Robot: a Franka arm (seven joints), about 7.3 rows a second.
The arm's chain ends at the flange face. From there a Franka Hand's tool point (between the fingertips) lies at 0.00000 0.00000 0.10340 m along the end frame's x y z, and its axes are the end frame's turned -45 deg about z.
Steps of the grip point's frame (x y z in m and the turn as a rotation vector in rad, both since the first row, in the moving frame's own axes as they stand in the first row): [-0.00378 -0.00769 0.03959 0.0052 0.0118 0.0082]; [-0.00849 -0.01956 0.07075 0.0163 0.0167 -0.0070]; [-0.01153 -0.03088 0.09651 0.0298 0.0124 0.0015]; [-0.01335 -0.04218 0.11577 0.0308 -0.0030 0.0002]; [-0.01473 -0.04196 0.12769 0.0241 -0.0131 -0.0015]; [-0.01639 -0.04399 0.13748 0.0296 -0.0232 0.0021]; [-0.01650 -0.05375 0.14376 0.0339 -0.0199 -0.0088]
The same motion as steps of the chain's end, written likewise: [-0.00860 -0.00152 0.03960 0.0120 0.0047 0.0082]; [-0.01986 -0.00542 0.07078 0.0233 0.0003 -0.0070]; [-0.02872 -0.01060 0.09656 0.0298 -0.0123 0.0015]; [-0.03679 -0.01835 0.11582 0.0197 -0.0239 0.0002]; [-0.03737 -0.01845 0.12773 0.0078 -0.0263 -0.0015]; [-0.03884 -0.01904 0.13755 0.0045 -0.0373 0.0021]; [-0.04574 -0.02533 0.14384 0.0099 -0.0380 -0.0088]
